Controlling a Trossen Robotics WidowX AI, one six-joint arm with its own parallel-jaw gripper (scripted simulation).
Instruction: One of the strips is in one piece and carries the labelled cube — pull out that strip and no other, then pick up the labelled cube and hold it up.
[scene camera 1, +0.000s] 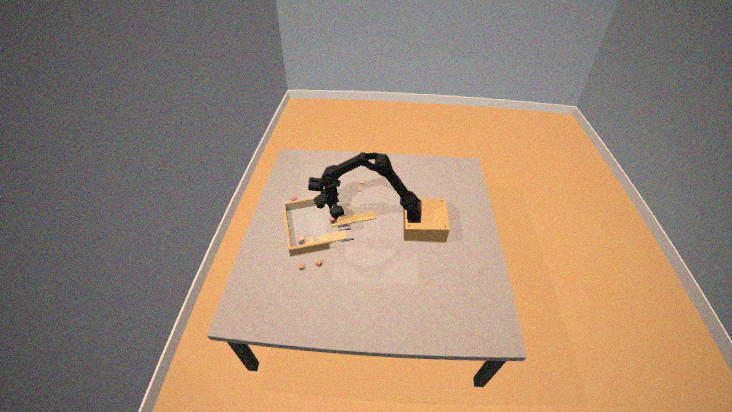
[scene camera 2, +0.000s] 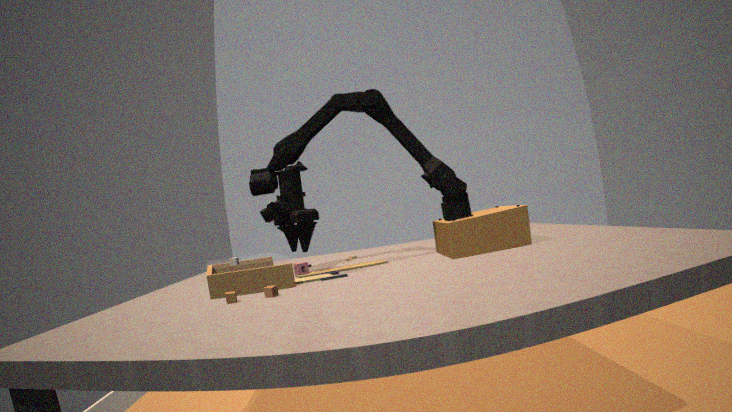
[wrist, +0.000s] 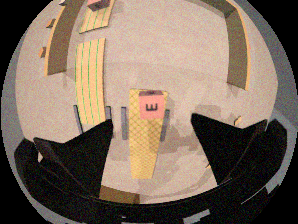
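A strip (wrist: 144, 135) lies 18 cm from the lens; a strip (wrist: 89, 80) lies 17 cm from the lens; the gripper (wrist: 152, 120) is 10 cm from the lens.
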